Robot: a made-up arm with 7 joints. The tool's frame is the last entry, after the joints. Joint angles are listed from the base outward. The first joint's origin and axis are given. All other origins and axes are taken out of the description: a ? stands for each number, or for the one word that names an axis. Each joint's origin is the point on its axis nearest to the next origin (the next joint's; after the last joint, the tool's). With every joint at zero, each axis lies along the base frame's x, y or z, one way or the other. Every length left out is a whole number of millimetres.
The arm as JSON. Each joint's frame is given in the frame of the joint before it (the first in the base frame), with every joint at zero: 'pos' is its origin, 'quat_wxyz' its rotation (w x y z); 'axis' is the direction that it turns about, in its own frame. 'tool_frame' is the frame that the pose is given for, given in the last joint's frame.
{
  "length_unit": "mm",
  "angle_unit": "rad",
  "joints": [
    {
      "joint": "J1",
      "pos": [
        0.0,
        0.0,
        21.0
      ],
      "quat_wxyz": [
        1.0,
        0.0,
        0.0,
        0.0
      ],
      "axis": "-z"
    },
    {
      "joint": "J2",
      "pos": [
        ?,
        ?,
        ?
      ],
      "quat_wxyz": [
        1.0,
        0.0,
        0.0,
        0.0
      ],
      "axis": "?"
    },
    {
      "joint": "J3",
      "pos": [
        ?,
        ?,
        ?
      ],
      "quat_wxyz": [
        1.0,
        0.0,
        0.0,
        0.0
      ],
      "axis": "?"
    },
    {
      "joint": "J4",
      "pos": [
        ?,
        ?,
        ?
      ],
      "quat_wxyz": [
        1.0,
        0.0,
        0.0,
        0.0
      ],
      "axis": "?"
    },
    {
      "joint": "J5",
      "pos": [
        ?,
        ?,
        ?
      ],
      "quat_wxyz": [
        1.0,
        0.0,
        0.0,
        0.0
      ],
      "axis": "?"
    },
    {
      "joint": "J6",
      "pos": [
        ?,
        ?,
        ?
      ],
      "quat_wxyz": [
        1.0,
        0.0,
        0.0,
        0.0
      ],
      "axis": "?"
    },
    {
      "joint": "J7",
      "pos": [
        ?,
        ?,
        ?
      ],
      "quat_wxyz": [
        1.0,
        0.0,
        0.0,
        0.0
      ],
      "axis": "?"
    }
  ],
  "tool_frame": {
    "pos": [
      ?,
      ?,
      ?
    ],
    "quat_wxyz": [
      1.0,
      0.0,
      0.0,
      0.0
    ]
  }
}
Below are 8 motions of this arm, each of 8 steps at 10 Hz.
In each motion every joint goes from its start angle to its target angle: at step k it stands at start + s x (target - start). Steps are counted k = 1, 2, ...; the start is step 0. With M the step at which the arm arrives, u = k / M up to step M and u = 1 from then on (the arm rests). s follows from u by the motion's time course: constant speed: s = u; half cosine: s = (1 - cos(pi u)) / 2; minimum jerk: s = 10 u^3 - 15 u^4 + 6 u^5.
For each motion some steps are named. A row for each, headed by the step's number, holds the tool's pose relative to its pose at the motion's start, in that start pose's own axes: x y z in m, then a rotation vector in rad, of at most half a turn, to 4 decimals.
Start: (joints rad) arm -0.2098 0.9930 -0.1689 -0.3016 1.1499 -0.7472 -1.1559
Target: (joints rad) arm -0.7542 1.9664 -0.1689 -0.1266 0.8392 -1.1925 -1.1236
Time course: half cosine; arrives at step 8
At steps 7, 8:
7: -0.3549 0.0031 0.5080 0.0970 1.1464 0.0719
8: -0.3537 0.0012 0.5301 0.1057 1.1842 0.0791

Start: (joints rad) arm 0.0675 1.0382 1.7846 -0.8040 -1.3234 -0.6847 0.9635
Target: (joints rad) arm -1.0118 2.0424 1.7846 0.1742 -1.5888 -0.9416 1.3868
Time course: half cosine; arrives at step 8
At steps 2, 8:
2: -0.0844 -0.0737 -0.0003 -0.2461 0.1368 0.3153
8: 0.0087 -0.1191 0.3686 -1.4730 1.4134 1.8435

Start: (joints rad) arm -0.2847 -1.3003 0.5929 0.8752 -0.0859 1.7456 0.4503
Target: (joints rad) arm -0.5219 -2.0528 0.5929 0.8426 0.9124 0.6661 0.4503
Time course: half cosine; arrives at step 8
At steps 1, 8:
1: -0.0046 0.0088 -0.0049 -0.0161 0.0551 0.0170
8: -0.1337 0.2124 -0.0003 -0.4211 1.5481 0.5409

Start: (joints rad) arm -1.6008 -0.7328 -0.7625 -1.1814 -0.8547 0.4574 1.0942
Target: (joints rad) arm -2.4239 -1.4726 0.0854 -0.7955 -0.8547 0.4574 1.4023
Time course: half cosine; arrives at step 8
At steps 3, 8:
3: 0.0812 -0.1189 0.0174 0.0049 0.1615 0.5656
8: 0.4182 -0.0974 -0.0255 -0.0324 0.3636 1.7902

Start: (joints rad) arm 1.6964 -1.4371 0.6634 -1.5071 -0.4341 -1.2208 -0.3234
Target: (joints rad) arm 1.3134 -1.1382 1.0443 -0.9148 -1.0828 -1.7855 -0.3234
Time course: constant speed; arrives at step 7
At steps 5, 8:
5: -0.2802 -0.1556 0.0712 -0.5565 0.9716 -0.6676
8: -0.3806 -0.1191 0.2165 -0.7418 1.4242 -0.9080

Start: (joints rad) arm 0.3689 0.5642 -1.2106 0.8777 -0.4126 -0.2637 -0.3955
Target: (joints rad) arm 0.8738 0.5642 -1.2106 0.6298 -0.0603 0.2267 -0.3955
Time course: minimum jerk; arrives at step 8
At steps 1, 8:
1: 0.0030 0.0045 -0.0002 0.0066 -0.0105 -0.0085
8: 0.2582 0.1294 0.0820 0.1888 -0.6813 -0.6234

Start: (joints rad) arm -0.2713 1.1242 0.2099 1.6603 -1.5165 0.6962 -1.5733
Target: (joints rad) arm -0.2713 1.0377 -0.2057 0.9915 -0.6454 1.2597 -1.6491
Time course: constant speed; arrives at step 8
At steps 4, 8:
4: 0.2699 -0.1316 -0.0853 -0.0654 -0.4827 0.5564
8: 0.6019 -0.1186 0.0007 -0.2455 -1.0560 0.9351

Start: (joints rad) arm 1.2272 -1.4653 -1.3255 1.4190 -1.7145 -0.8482 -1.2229
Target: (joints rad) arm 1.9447 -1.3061 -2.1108 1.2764 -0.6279 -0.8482 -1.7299
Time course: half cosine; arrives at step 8
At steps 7, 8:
7: 0.0563 0.5929 0.2896 1.4593 0.4828 -0.1574
8: 0.0633 0.6115 0.3111 1.5047 0.5034 -0.2041

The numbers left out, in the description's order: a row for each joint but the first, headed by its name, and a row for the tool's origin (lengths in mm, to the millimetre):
J2: xyz -77.0 -125.0 0.0, axis -y
J3: xyz 10.0 0.0 151.0, axis +z
J4: xyz 181.0 -27.0 0.0, axis -x
J5: xyz 0.0 -106.0 -98.0, axis -z
J6: xyz -273.0 418.0 0.0, axis -y
J7: xyz -35.0 0.0 9.0, axis -x
tool: xyz 0.0 -38.0 -136.0

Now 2 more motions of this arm.
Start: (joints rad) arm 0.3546 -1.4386 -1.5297 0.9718 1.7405 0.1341 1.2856
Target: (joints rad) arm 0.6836 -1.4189 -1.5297 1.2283 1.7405 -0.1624 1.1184
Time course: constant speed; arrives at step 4
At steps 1, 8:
1: -0.0351 0.0361 -0.0275 0.0053 -0.0603 0.0297
8: -0.1294 0.1316 -0.1306 0.0138 -0.2319 0.1369

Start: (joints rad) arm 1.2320 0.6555 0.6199 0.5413 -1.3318 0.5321 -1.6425
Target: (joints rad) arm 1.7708 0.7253 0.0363 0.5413 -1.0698 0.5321 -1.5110
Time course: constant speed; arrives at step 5
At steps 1, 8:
1: 0.1290 0.0178 -0.0812 -0.0454 -0.2410 -0.0800
8: 0.6751 -0.0651 -0.0919 -0.3217 -1.1356 -0.5409

